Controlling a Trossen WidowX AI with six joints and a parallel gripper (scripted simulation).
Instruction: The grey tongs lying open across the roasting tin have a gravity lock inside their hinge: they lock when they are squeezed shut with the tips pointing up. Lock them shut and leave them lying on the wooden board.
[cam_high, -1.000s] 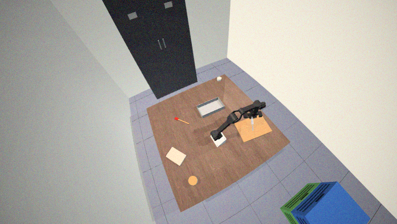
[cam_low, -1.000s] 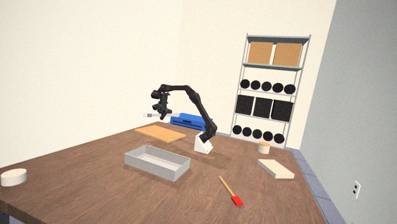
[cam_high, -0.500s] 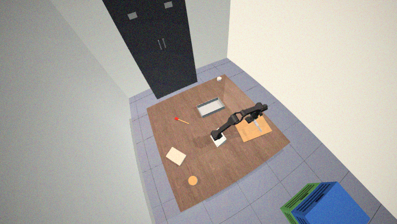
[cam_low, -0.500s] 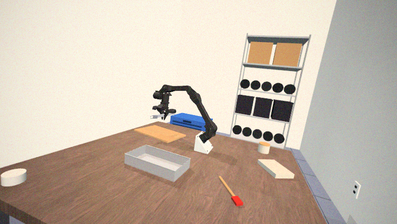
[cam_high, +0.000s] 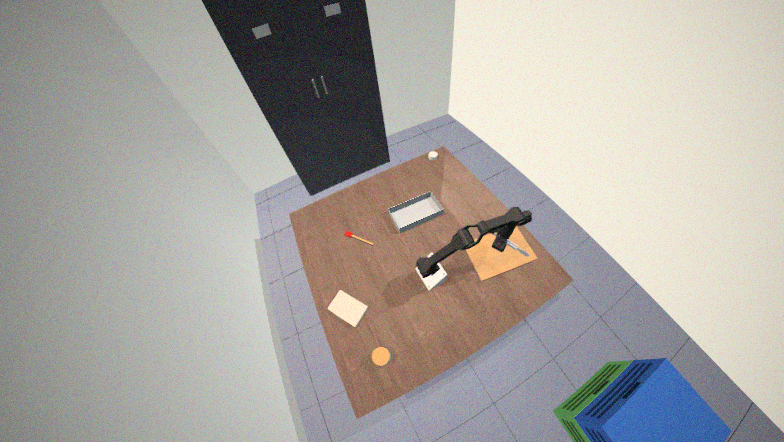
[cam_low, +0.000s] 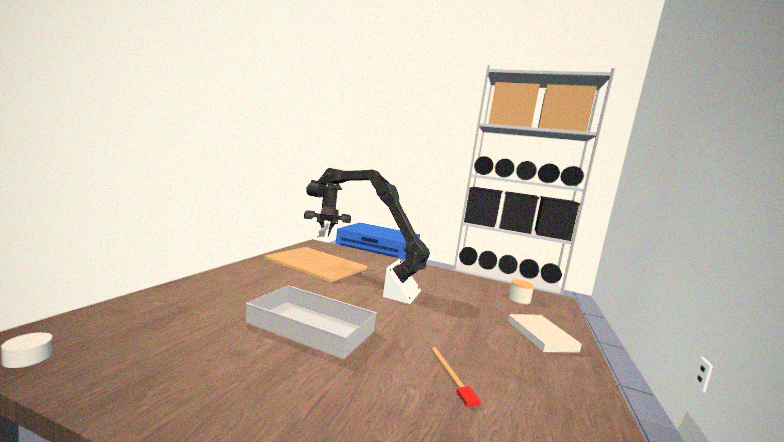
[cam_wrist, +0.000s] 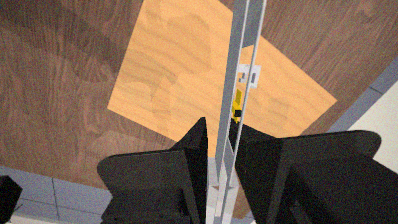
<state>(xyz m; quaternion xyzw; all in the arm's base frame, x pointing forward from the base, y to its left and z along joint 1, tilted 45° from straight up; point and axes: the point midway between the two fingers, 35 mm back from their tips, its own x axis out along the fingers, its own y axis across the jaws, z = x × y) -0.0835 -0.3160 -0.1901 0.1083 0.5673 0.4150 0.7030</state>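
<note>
Now: gripper tip 2 cm past the orange wooden board, 4 cm to the left of it and 12 cm above it. From my gripper tip the other things lie so: pale block 13 cm ahead, 85 cm to the left, 12 cm below; then red spatula 51 cm ahead, 64 cm to the left, 12 cm below; then grey roasting tin 46 cm ahead, 24 cm to the left, 10 cm below.
</note>
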